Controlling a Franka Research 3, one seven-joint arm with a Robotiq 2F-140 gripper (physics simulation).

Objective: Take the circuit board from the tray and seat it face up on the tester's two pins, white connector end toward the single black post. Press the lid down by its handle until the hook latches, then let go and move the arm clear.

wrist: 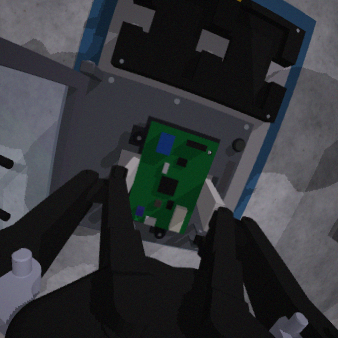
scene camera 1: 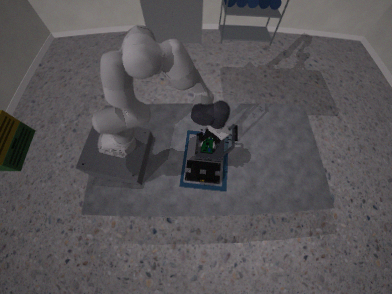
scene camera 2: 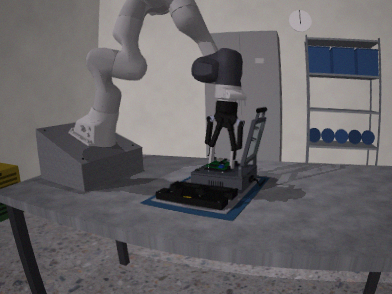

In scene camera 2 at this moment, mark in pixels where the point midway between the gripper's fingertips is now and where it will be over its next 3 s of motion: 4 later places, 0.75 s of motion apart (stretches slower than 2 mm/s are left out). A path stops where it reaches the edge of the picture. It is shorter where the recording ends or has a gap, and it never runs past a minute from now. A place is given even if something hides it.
The gripper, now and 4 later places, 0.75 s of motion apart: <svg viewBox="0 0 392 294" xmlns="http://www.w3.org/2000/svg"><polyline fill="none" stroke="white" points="221,166 221,166 230,148 236,126 242,111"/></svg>
